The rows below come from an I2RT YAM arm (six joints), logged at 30 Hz.
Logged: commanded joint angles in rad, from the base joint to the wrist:
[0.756, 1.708, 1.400, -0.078, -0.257, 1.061]
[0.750, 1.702, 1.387, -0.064, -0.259, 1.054]
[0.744, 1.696, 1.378, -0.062, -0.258, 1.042]
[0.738, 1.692, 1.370, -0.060, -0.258, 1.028]
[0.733, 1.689, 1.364, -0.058, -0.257, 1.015]
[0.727, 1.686, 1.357, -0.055, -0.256, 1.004]
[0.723, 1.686, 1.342, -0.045, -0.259, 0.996]
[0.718, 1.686, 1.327, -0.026, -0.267, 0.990]
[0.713, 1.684, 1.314, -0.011, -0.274, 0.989]
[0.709, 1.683, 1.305, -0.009, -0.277, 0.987]
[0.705, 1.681, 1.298, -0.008, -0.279, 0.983]
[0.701, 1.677, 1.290, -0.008, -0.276, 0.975]
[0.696, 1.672, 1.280, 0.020, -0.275, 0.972]
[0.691, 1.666, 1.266, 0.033, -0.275, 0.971]
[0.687, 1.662, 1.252, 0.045, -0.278, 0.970]
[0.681, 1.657, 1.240, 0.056, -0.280, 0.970]
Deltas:
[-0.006, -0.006, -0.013, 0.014, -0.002, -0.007]
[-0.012, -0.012, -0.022, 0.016, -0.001, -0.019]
[-0.018, -0.016, -0.030, 0.018, -0.001, -0.033]
[-0.023, -0.019, -0.036, 0.020, 0.000, -0.046]
[-0.029, -0.022, -0.043, 0.023, 0.001, -0.057]
[-0.033, -0.022, -0.058, 0.033, -0.002, -0.065]
[-0.038, -0.022, -0.073, 0.052, -0.010, -0.071]
[-0.043, -0.024, -0.086, 0.067, -0.017, -0.072]
[-0.047, -0.025, -0.095, 0.069, -0.020, -0.074]
[-0.051, -0.027, -0.102, 0.070, -0.022, -0.078]
[-0.055, -0.031, -0.110, 0.070, -0.019, -0.086]
[-0.060, -0.036, -0.120, 0.098, -0.018, -0.089]
[-0.065, -0.042, -0.134, 0.111, -0.018, -0.090]
[-0.069, -0.046, -0.148, 0.123, -0.021, -0.091]
[-0.075, -0.051, -0.160, 0.134, -0.023, -0.091]

